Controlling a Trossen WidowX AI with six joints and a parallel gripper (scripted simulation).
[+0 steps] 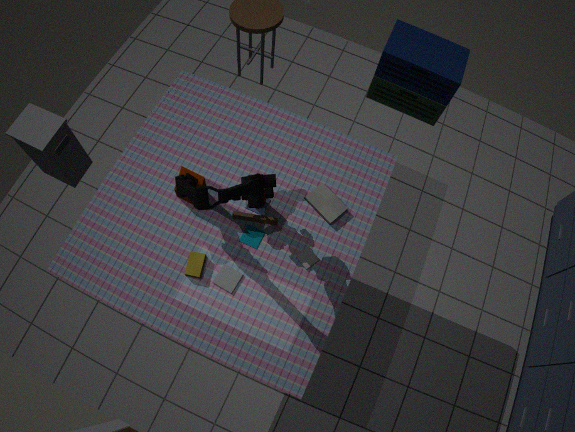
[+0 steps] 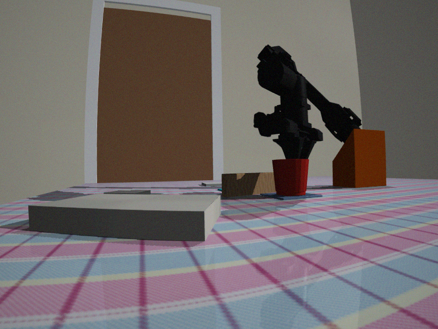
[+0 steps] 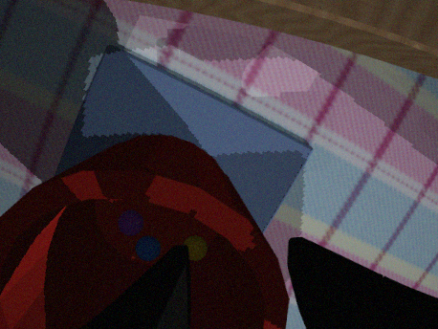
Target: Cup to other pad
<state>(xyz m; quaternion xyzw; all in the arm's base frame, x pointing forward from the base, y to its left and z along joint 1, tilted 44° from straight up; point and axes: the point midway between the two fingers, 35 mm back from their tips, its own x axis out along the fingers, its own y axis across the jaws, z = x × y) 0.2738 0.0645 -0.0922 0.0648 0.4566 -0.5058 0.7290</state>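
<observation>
The red cup lies 20 mm to the left of my gripper tip, 20 mm ahead of it and 10 mm below it. From my gripper tip the other things lie so: teal pad (140 mm to the right, 90 mm ahead, 60 mm below); then blue pad (60 mm below, 20 mm ahead, 10 mm to the left); then wooden block (60 mm to the right, 60 mm ahead, 30 mm below).
</observation>
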